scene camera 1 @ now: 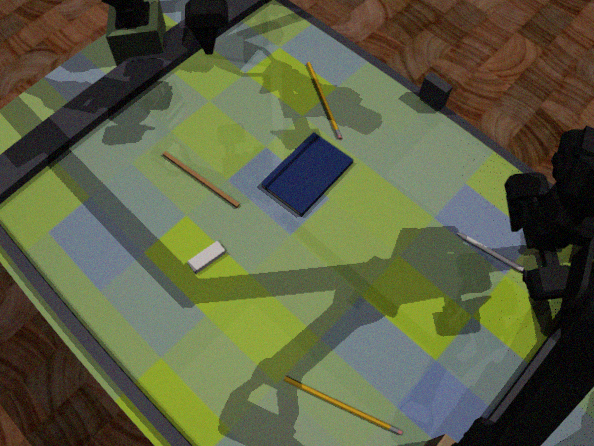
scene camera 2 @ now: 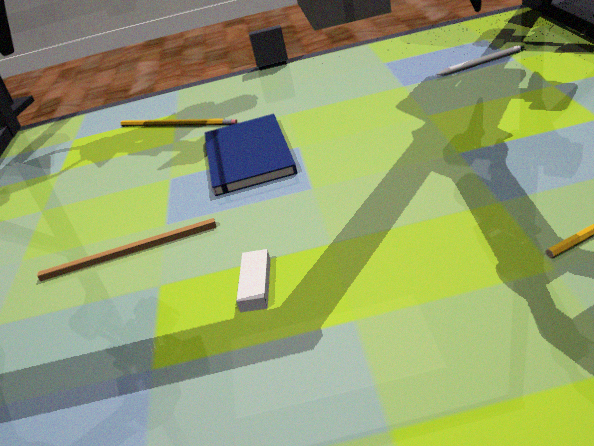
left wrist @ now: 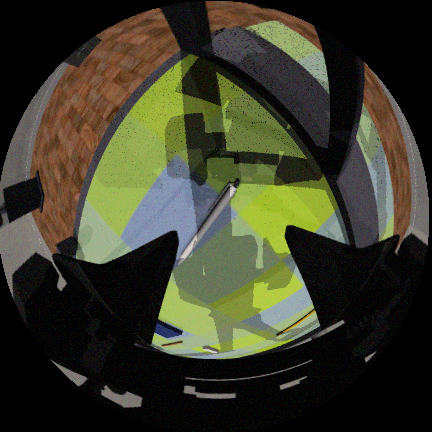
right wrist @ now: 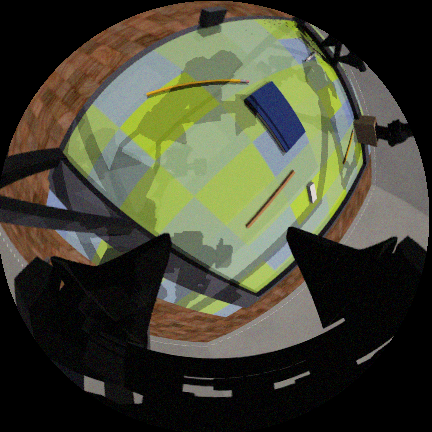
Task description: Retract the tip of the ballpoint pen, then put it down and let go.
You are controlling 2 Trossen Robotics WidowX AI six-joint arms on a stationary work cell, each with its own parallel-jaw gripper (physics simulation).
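Seen in the pictures: left gripper, fingertip midpoint: point(scene camera 1: 520, 255) point(scene camera 2: 510, 12) point(left wrist: 233, 233); right gripper, fingertip midpoint: point(scene camera 1: 209, 39) point(right wrist: 230, 236); left arm's base, link origin: point(right wrist: 376, 131); right arm's base, link origin: point(scene camera 1: 132, 15).
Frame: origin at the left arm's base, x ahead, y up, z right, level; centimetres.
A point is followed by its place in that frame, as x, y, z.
The ballpoint pen point(scene camera 1: 490, 251) {14.6, -9.6, 35.9} point(scene camera 2: 480, 61) {14.7, -9.9, 35.7} point(left wrist: 212, 218) {12.5, -9.6, 36.3} is slim and silver-grey and lies on the patchwork table top. It also shows small at the upper right of the right wrist view point(right wrist: 310, 57) {16.5, -9.6, 35.6}. Its end with a small dark piece points away from the fingers in the left wrist view; its other end lies near one finger's edge there. Whether the writing tip is out is too small to tell. My left gripper point(left wrist: 233, 233) {10.6, -4.4, 35.5} is open above the pen, with nothing held. My right gripper point(right wrist: 230, 236) {69.9, 6.4, 28.7} is open and empty, far from the pen.
A blue notebook point(scene camera 1: 310, 175) {46.2, -9.2, 27.1} point(scene camera 2: 252, 152) {46.6, -9.2, 25.7} point(right wrist: 280, 117) {47.6, -9.2, 27.0} lies mid-table. A white eraser point(scene camera 1: 206, 257) {48.9, -9.2, 4.6} point(scene camera 2: 253, 280) {49.2, -9.2, 3.9}, a brown stick point(scene camera 1: 201, 180) {59.9, -9.8, 14.3} point(scene camera 2: 127, 250) {60.5, -10.0, 14.2} and two yellow pencils, one beyond the notebook point(scene camera 1: 310, 175) {46.2, -9.2, 27.1}, lie around it. A black block point(scene camera 1: 435, 91) {39.5, -6.0, 54.6} point(scene camera 2: 268, 48) {40.1, -7.3, 54.5} stands at the edge.
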